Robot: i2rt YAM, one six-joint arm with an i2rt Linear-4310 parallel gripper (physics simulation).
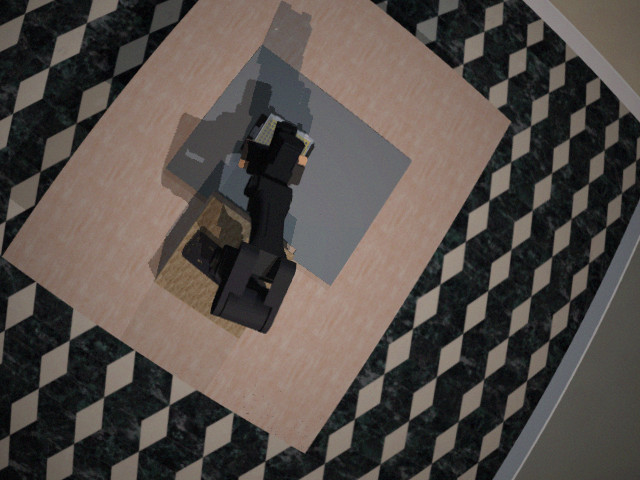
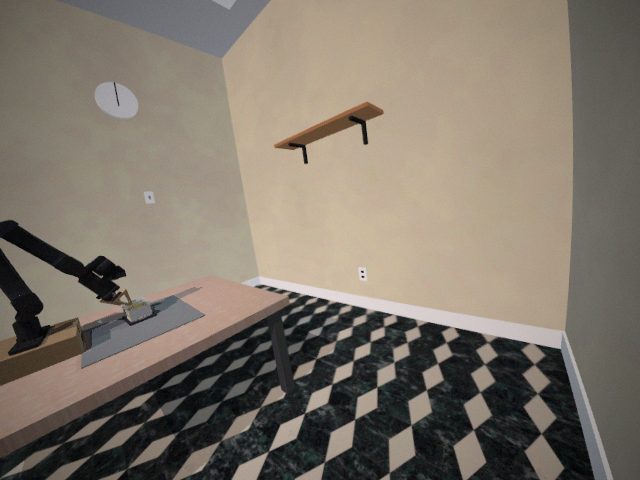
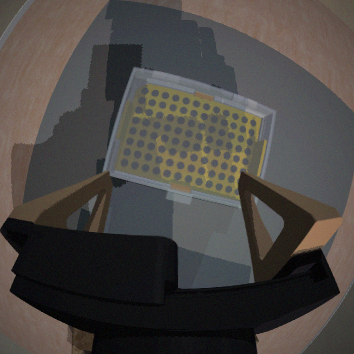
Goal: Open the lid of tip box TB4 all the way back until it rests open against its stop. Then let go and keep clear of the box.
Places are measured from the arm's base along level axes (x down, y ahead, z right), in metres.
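Pixels of known places: gripper, fingertip midpoint: (image 2: 126, 304) (image 3: 174, 177); arm's base, link origin: (image 1: 224, 270) (image 2: 32, 339).
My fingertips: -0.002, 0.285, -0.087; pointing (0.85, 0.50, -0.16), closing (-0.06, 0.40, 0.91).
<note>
For each thing: its top centre in the pictures, then the offset to it from my fingertips, as dx, dy, dz. "*": a spot on its surface instead. Level surfaces: height alone.
- Tip box TB4, top centre: (image 3: 196, 136) (image 1: 283, 141) (image 2: 134, 301) -0.001, +0.033, +0.002
- grey mat, surface height: dx +0.076
- clear lid, surface spot: (image 3: 200, 95) * -0.001, +0.063, -0.007
- small pale tab, top centre: (image 3: 178, 196) +0.012, -0.012, +0.010
- pinkish wooden table, surface height: dx +0.080
Tip box TB4 (image 1: 266, 130) (image 2: 138, 311) (image 3: 185, 142) stands on the grey mat (image 1: 356, 180) (image 2: 175, 315) (image 3: 310, 145). It has a yellow rack with rows of dark holes, seen through a clear lid (image 3: 200, 95) that looks shut. A small pale tab (image 3: 179, 198) sticks out at the middle of its near edge. No label is readable. My gripper (image 1: 279, 145) (image 2: 127, 303) (image 3: 174, 177) is open and empty. Its fingertips are at the box's two near corners, one on each side; whether they touch is unclear. The arm hides part of the box from above.
The mat lies on a pinkish wooden table (image 1: 361, 320) (image 2: 232, 294). The arm's base stands on a brown wooden block (image 1: 186, 279) (image 2: 51, 356) at the mat's near edge. A wall shelf (image 2: 330, 126) hangs far from the arm.
</note>
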